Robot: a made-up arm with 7 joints. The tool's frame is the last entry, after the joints. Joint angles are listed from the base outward.
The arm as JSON. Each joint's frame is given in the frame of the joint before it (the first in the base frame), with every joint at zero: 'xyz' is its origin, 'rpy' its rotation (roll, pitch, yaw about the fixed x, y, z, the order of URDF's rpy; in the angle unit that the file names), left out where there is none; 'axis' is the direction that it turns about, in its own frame. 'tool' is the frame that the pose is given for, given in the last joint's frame.
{
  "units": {
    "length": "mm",
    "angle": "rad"
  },
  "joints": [
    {
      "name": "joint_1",
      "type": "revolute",
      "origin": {
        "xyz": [
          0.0,
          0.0,
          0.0
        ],
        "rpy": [
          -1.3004,
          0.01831,
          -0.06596
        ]
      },
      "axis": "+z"
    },
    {
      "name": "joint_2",
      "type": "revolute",
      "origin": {
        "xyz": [
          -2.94,
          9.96,
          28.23
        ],
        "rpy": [
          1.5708,
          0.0,
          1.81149
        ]
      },
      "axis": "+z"
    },
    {
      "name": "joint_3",
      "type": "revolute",
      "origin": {
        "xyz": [
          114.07,
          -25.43,
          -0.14
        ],
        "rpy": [
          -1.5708,
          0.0,
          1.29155
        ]
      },
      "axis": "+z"
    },
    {
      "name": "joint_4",
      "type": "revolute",
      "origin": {
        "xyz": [
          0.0,
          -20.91,
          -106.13
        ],
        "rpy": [
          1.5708,
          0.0,
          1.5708
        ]
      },
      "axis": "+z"
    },
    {
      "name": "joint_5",
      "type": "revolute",
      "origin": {
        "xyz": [
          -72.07,
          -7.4,
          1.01
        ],
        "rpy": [
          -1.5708,
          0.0,
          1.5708
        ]
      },
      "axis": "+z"
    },
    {
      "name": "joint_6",
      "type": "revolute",
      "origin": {
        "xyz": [
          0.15,
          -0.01,
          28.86
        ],
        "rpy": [
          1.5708,
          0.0,
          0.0
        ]
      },
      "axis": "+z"
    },
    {
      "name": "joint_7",
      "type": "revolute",
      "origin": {
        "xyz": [
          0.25,
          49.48,
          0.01
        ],
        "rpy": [
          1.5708,
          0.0,
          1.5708
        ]
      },
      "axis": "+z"
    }
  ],
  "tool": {
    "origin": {
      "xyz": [
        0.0,
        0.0,
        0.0
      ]
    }
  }
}
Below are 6 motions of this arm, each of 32 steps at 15 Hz.
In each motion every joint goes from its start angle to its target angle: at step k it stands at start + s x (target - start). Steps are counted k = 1, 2, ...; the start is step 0. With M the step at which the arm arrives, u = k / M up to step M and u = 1 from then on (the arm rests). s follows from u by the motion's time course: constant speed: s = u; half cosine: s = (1 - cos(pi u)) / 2; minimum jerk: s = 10 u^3 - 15 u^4 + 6 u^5.
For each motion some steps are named. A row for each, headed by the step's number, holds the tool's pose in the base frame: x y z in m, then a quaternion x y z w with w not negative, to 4 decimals.
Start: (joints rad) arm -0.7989 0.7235 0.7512 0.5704 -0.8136 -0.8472 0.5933
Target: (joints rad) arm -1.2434 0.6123 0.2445 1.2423 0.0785 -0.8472 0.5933
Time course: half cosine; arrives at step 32
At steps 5, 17, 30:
5: 0.2096 0.2700 -0.0613 -0.2769 -0.5251 0.5597 0.5782
17: 0.2821 0.2198 -0.0601 -0.1017 -0.4337 0.5021 0.7412
30: 0.3295 0.1652 -0.0563 0.0893 -0.3696 0.3713 0.8471

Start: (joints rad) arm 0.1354 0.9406 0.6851 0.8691 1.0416 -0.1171 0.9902
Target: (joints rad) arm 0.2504 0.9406 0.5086 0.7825 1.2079 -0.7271 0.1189
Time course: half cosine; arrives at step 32
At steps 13, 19, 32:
13: 0.0210 0.3413 -0.1697 0.8229 0.1845 0.1773 0.5072
19: 0.0190 0.3304 -0.1777 0.7919 0.2464 0.0039 0.5587
32: 0.0123 0.3157 -0.1870 0.7274 0.3172 -0.2198 0.5674

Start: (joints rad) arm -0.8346 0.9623 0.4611 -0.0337 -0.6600 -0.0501 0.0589
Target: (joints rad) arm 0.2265 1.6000 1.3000 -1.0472 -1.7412 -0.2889 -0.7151
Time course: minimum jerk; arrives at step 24
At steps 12, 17, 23, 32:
12: 0.1025 0.2031 0.0812 0.2058 -0.5353 -0.2661 0.7748
17: 0.0638 0.1503 0.0980 0.2505 -0.4303 -0.5957 0.6303
23: 0.0540 0.1274 0.0968 0.2275 -0.3518 -0.7280 0.5427
32: 0.0540 0.1273 0.0968 0.2273 -0.3514 -0.7285 0.5423

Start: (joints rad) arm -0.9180 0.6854 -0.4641 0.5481 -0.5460 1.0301 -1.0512
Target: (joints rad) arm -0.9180 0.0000 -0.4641 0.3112 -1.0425 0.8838 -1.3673
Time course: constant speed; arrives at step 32
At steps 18, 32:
18: 0.2737 -0.0070 -0.1950 -0.2623 0.3555 -0.7299 0.5216
32: 0.2416 -0.1062 -0.1725 -0.3795 0.1841 -0.8593 0.2891

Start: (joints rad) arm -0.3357 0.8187 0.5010 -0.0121 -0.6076 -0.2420 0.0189
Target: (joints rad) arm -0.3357 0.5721 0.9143 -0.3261 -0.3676 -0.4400 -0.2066
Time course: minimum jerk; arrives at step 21
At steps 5, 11, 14, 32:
5: 0.1685 0.2380 -0.0707 0.1049 -0.3454 0.1401 0.9220
11: 0.1430 0.2314 -0.0636 0.1610 -0.4513 0.1466 0.8654
14: 0.1269 0.2271 -0.0623 0.2032 -0.4952 0.1587 0.8296
32: 0.1125 0.2225 -0.0625 0.2450 -0.5237 0.1730 0.7973

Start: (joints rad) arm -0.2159 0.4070 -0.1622 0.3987 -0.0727 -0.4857 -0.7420
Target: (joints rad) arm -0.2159 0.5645 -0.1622 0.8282 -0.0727 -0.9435 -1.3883
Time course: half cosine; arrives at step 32
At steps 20, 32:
20: 0.1390 0.1508 -0.2656 0.1926 0.1047 -0.6268 0.7477
32: 0.1304 0.1699 -0.2649 0.2047 0.1368 -0.6935 0.6771

